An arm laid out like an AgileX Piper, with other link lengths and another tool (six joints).
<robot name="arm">
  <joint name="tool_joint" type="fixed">
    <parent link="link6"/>
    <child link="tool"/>
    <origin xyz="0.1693 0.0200 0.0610" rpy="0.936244 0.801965 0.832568"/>
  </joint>
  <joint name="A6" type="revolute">
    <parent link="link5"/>
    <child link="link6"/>
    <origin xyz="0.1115 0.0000 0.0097" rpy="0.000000 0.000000 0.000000"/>
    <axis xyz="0.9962 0 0.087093"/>
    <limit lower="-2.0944" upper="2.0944"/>
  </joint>
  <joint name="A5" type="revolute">
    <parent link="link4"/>
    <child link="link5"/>
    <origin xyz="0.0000 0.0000 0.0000" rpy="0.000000 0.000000 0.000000"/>
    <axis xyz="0 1 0"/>
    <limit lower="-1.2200" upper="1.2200"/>
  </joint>
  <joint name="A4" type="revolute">
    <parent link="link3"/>
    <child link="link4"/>
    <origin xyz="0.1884 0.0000 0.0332" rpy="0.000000 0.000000 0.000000"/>
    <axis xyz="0.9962 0 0.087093"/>
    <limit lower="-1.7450" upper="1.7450"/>
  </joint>
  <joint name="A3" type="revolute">
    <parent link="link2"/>
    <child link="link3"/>
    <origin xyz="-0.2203 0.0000 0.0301" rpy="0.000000 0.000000 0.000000"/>
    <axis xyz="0 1 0"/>
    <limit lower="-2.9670" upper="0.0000"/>
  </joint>
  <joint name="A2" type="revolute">
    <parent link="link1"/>
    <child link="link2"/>
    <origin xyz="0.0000 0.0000 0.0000" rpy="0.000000 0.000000 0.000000"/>
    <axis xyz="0 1 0"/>
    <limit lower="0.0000" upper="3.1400"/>
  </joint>
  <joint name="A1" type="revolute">
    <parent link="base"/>
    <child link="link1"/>
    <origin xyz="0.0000 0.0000 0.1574" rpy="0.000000 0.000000 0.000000"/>
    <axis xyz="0 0 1"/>
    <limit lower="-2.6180" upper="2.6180"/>
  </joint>
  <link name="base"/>
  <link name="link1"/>
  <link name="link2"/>
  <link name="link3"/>
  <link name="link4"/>
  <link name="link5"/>
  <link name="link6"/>
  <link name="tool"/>
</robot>
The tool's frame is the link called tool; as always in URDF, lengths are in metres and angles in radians.
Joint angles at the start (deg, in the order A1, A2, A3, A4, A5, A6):
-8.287, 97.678, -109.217, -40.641, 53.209, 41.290
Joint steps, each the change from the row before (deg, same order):
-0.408, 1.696, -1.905, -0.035, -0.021, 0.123
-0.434, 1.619, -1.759, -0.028, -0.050, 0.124
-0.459, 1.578, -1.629, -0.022, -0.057, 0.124
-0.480, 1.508, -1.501, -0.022, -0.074, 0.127
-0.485, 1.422, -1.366, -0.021, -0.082, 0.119
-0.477, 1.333, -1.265, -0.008, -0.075, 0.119
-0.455, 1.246, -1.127, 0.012, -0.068, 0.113
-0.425, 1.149, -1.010, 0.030, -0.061, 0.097
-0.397, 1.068, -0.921, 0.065, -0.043, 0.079
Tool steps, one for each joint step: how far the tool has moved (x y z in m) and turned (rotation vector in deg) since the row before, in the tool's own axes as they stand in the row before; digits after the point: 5 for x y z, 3 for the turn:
0.00046, 0.00143, 0.00621, 0.306, -0.350, 0.279
0.00075, 0.00085, 0.00615, 0.329, -0.327, 0.245
0.00125, 0.00018, 0.00619, 0.377, -0.287, 0.187
0.00144, -0.00036, 0.00613, 0.402, -0.269, 0.155
0.00160, -0.00080, 0.00596, 0.414, -0.246, 0.115
0.00161, -0.00108, 0.00569, 0.419, -0.224, 0.112
0.00193, -0.00137, 0.00537, 0.424, -0.168, 0.078
0.00205, -0.00149, 0.00497, 0.407, -0.126, 0.056
0.00219, -0.00157, 0.00459, 0.397, -0.076, 0.047

